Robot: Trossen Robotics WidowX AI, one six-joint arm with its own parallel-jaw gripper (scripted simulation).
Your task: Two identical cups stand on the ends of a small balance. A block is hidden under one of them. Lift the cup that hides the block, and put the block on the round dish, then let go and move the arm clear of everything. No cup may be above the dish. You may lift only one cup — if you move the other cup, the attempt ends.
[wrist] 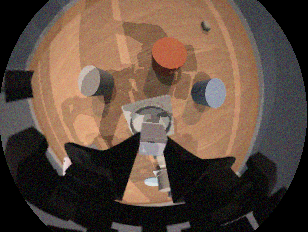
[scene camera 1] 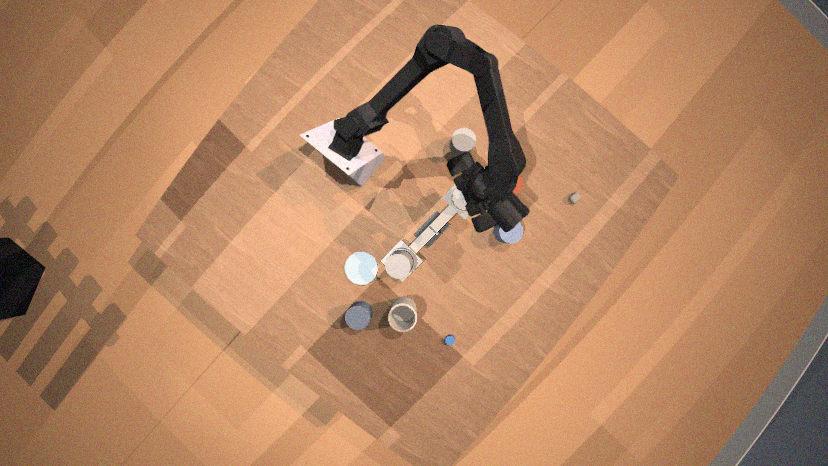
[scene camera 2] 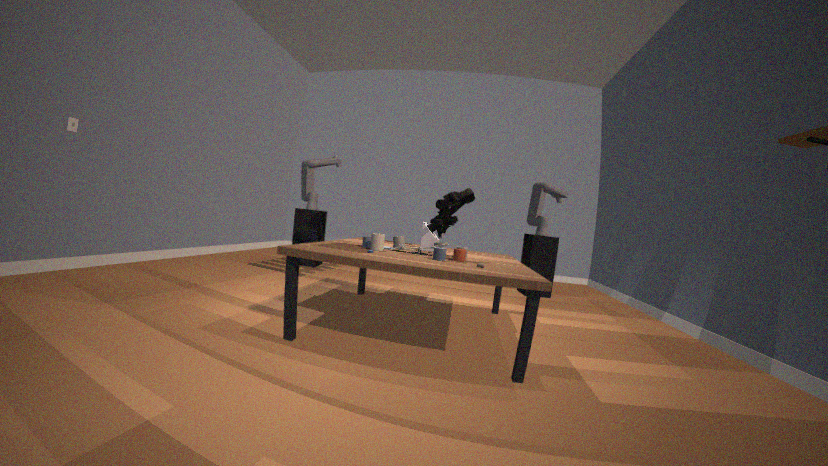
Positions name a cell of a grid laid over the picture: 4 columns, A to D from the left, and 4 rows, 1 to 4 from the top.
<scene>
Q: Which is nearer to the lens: the small balance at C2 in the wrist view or the cup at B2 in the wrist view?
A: The small balance.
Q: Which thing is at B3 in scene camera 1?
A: A beige cup.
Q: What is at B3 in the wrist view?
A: A small pale block.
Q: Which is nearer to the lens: the cup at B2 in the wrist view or the orange cylinder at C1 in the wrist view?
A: The orange cylinder.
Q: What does my gripper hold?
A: A small pale block.
</scene>
